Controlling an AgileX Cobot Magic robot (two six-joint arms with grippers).
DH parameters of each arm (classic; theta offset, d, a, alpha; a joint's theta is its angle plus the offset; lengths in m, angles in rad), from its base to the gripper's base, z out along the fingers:
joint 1: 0 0.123 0 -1.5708
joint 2: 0.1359 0 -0.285 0
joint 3: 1.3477 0 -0.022 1.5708
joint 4: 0 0.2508 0 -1.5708
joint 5: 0 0 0.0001 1.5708
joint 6: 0 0.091 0 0
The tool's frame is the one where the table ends.
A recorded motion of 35 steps. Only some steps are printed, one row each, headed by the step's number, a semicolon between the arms.
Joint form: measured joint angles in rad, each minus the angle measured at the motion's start. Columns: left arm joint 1, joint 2, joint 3, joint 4, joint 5, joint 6; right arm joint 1, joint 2, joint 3, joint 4, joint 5, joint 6.
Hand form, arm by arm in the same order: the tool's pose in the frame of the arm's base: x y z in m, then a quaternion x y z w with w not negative. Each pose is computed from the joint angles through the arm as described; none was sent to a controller.
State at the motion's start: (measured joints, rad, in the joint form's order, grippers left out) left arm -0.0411 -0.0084 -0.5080 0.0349 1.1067 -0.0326; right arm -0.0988 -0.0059 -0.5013 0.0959 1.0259 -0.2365
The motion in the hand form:
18: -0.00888 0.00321 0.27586 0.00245 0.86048 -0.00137 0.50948; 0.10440 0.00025 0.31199 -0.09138 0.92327 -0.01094 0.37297
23: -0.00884 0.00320 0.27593 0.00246 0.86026 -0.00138 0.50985; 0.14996 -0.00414 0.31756 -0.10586 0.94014 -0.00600 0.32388
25: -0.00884 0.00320 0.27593 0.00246 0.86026 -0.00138 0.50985; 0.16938 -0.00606 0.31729 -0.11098 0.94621 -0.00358 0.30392
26: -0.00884 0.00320 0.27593 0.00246 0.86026 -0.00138 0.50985; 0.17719 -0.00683 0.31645 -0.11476 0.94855 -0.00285 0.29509
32: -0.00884 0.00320 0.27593 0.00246 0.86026 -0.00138 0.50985; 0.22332 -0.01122 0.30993 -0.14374 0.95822 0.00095 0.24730
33: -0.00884 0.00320 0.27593 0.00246 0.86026 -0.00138 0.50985; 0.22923 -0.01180 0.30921 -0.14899 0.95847 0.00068 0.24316
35: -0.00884 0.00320 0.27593 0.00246 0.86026 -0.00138 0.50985; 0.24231 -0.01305 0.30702 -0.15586 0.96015 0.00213 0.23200
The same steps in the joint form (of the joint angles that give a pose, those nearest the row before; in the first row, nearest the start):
18: 0.0000 0.0000 0.0000 0.0000 -0.0009 0.0000; -0.0001 0.6443 -0.1844 0.0469 -0.0733 -0.0965
23: 0.0000 0.0000 0.0000 0.0000 -0.0018 0.0000; 0.0000 0.8646 -0.2923 0.0490 -0.0788 -0.1319
25: 0.0000 0.0000 0.0000 0.0000 -0.0018 0.0000; 0.0000 0.9530 -0.3378 0.0490 -0.0787 -0.1439
26: 0.0000 0.0000 0.0000 0.0000 -0.0018 0.0000; 0.0000 0.9884 -0.3555 0.0490 -0.0775 -0.1523
32: 0.0000 0.0000 0.0000 0.0000 -0.0018 0.0000; 0.0000 1.1912 -0.4723 0.0497 -0.0611 -0.2137
33: 0.0000 0.0000 0.0000 0.0000 -0.0018 0.0000; 0.0000 1.2155 -0.4887 0.0497 -0.0601 -0.2248
35: 0.0000 0.0000 0.0000 0.0000 -0.0018 0.0000; 0.0000 1.2702 -0.5264 0.0498 -0.0533 -0.2388

